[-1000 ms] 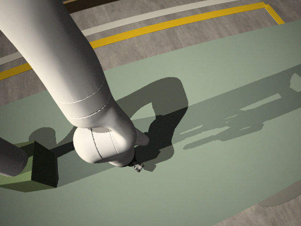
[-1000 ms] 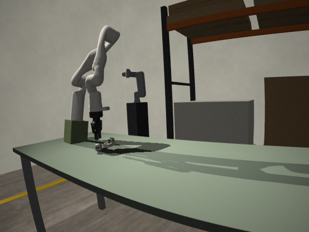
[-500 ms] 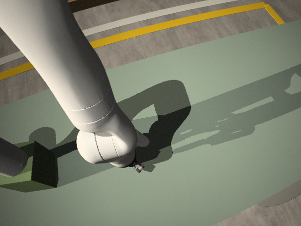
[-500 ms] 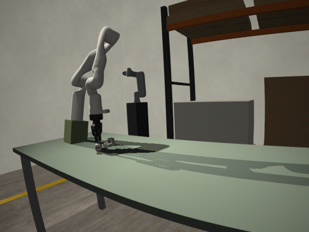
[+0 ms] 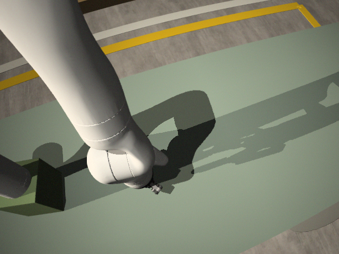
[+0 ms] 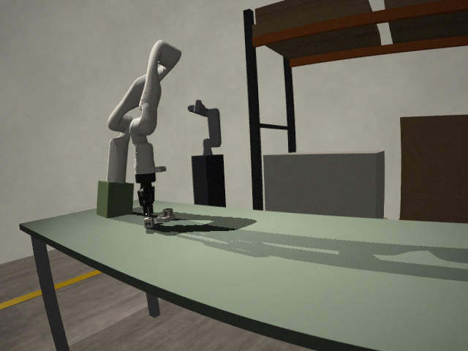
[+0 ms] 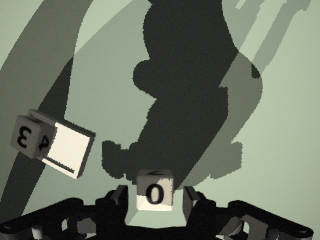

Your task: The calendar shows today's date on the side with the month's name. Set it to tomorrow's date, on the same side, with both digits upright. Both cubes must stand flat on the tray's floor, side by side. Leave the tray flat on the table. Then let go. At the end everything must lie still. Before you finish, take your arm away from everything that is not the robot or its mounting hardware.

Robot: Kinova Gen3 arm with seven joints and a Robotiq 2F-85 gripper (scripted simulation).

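Right now my hand is 40 mm above the white cube. Also, from my hand: white tray (100 mm to the left, 50 mm below, 50 mm behind).
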